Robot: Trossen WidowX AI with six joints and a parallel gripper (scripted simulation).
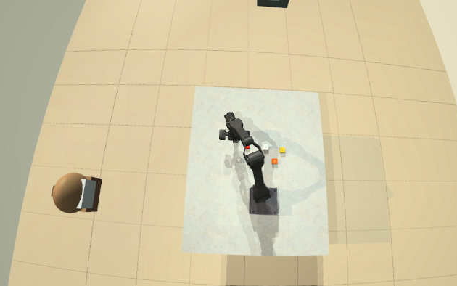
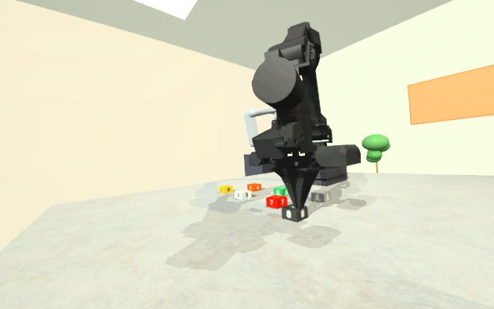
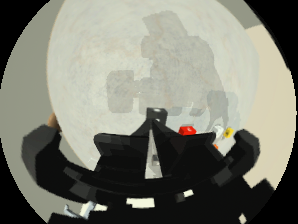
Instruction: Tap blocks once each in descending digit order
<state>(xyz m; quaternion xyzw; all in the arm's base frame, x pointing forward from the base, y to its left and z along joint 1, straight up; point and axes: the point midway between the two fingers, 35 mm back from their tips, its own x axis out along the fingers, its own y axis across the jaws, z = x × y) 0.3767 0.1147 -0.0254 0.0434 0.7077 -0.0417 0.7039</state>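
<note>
The black block lies 1 cm to the right of my gripper tip and 1 cm below it. Round my gripper tip: red block: 8 cm to the right, 5 cm behind, 1 cm below; then green block: 15 cm behind, 13 cm to the right, 1 cm below; then grey block: 14 cm behind, 2 cm to the right, 1 cm below.
</note>
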